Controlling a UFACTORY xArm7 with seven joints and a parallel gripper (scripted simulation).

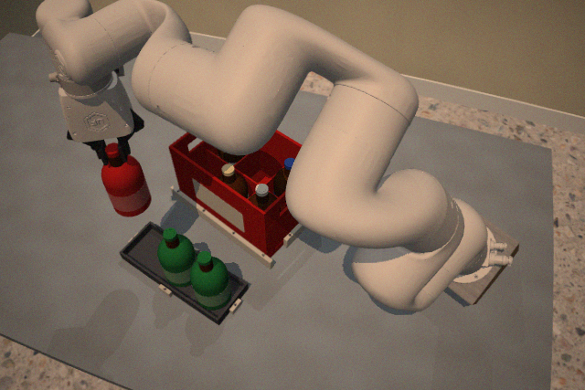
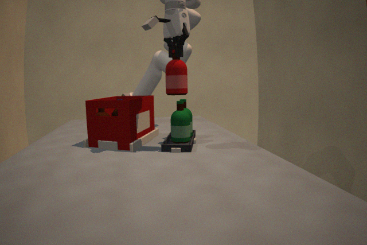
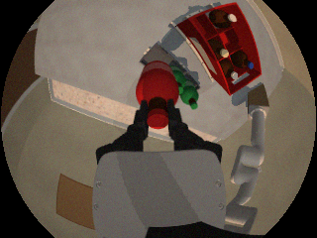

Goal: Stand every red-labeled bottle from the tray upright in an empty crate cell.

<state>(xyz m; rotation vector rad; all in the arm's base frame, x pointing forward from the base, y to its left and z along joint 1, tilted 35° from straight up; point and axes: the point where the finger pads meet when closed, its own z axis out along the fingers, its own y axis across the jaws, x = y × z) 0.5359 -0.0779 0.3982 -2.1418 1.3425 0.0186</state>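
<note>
Now: hand 70 mm above the red-labeled bottle. From my hand the other things lie so: tray (90 mm behind, 20 mm to the left, 320 mm below); crate (150 mm behind, 200 mm to the right, 250 mm below).
</note>
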